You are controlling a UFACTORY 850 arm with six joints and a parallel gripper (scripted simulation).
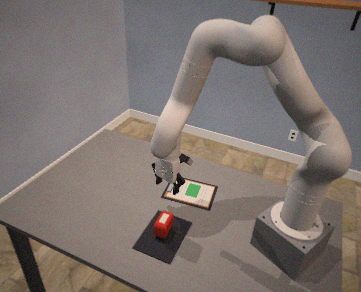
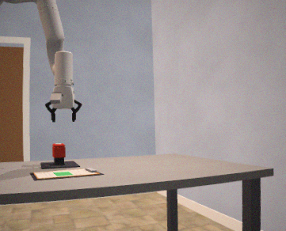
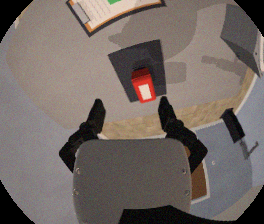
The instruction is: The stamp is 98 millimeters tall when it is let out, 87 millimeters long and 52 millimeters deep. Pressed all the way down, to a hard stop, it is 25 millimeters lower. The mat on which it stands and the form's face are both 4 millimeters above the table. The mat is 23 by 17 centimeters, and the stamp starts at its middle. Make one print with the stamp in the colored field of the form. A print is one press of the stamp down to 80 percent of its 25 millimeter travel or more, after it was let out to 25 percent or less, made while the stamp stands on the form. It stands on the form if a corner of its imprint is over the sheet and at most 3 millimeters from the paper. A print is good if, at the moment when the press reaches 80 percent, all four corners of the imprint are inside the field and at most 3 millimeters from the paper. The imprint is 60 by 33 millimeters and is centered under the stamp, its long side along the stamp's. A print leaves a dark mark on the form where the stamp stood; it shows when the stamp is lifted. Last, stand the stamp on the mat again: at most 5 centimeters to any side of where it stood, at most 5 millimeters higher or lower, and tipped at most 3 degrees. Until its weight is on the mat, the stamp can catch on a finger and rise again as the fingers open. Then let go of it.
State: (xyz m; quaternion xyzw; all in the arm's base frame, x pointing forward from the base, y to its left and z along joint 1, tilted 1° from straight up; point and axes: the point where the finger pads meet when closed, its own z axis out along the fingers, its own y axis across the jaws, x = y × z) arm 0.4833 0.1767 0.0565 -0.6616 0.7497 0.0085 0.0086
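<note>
The red stamp lies 160 mm below my hand, 60 mm to the left of it and 30 mm behind it. The rest, counted from my hand: form 230 mm to the right, 210 mm below, 30 mm ahead; mat 210 mm below, 60 mm to the left, 30 mm behind.
</note>
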